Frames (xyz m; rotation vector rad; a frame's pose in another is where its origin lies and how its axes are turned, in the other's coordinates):
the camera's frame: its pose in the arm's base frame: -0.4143 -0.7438 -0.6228 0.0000 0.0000 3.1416
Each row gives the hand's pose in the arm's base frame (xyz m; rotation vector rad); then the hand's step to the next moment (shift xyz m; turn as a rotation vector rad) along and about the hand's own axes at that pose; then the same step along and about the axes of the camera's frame.
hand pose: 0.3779 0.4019 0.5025 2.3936 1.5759 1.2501
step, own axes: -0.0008 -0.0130 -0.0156 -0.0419 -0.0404 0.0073
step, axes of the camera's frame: 0.0198 0.0003 0.0047 0.0336 0.0099 -0.0470
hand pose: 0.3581 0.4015 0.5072 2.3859 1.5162 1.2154
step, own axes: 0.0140 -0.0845 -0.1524 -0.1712 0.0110 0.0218
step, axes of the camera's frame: 0.1576 -0.0027 0.0756 0.0126 0.1333 -0.1095
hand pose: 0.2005 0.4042 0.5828 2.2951 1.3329 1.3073
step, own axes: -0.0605 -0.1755 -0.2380 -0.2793 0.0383 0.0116
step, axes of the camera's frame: 0.3016 0.0052 0.0116 0.0264 0.2354 -0.1534
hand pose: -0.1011 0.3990 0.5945 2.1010 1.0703 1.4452
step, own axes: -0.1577 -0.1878 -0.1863 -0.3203 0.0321 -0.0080
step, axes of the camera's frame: 0.2688 0.0201 -0.1490 0.0541 0.2647 -0.1752
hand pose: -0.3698 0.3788 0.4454 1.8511 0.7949 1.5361
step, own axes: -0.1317 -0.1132 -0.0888 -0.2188 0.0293 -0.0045
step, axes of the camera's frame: 0.1155 0.0217 -0.1557 0.0355 0.1856 -0.1142
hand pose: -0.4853 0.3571 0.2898 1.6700 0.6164 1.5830
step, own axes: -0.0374 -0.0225 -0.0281 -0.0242 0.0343 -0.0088
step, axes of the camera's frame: 0.0289 0.0099 -0.0420 0.0166 0.0379 0.0113
